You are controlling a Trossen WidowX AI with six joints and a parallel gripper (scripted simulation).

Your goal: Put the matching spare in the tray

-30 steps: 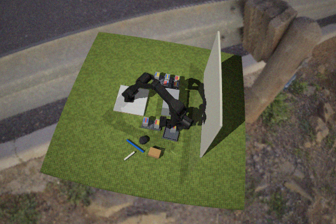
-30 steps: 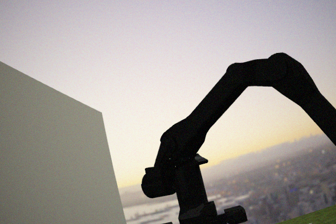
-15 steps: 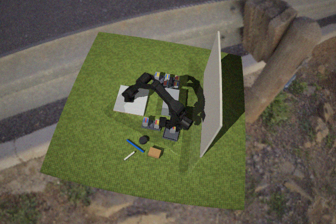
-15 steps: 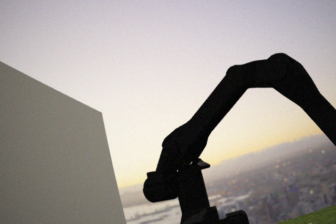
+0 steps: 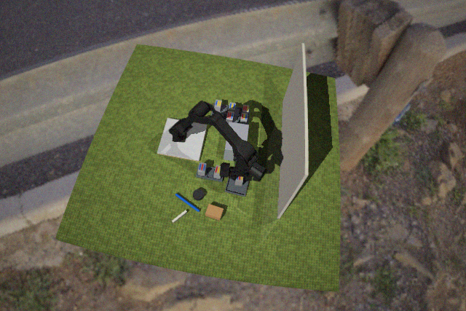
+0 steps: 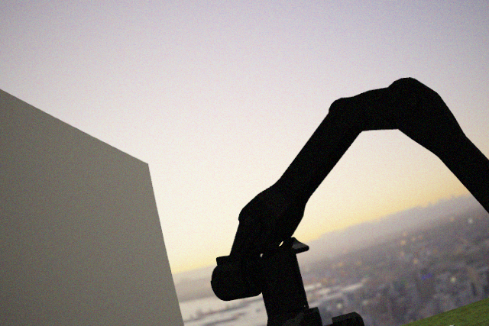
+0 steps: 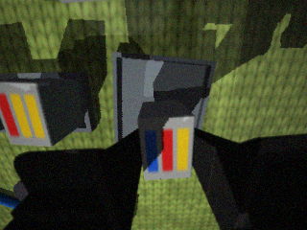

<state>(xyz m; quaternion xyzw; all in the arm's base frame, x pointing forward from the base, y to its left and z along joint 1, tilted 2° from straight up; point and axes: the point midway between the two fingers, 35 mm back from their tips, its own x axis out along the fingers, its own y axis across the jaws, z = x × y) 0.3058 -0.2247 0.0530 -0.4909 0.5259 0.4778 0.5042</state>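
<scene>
My gripper tip is now 3 cm above the tray. Also, from my gripper tip: blue pen: 23 cm behind, 12 cm to the right, 2 cm below; brown box: 11 cm behind, 16 cm to the right, 2 cm below; black disc: 18 cm behind, 8 cm to the right, 2 cm below.
</scene>
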